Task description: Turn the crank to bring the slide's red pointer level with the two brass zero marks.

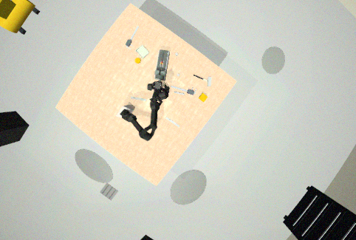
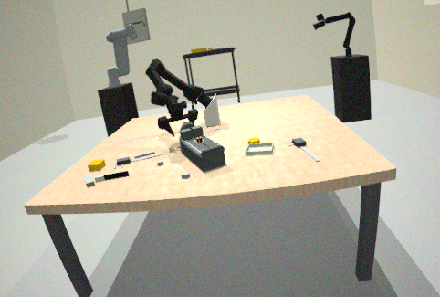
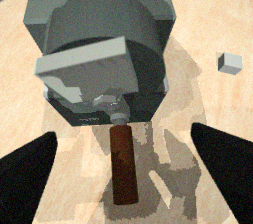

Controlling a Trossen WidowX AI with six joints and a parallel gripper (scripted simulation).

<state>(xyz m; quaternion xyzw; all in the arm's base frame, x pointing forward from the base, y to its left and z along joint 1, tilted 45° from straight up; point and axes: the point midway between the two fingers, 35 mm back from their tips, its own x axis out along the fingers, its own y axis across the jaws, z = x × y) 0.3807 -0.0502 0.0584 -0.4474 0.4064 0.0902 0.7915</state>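
The crank lies right at my gripper tip. The rest, counted from my gripper tip: red pointer: 140 mm ahead, 100 mm to the left, 10 mm above; brown crank handle: 20 mm behind, 10 mm to the right, 10 mm below; yellow disc: 20 mm ahead, 300 mm to the left, 60 mm below.
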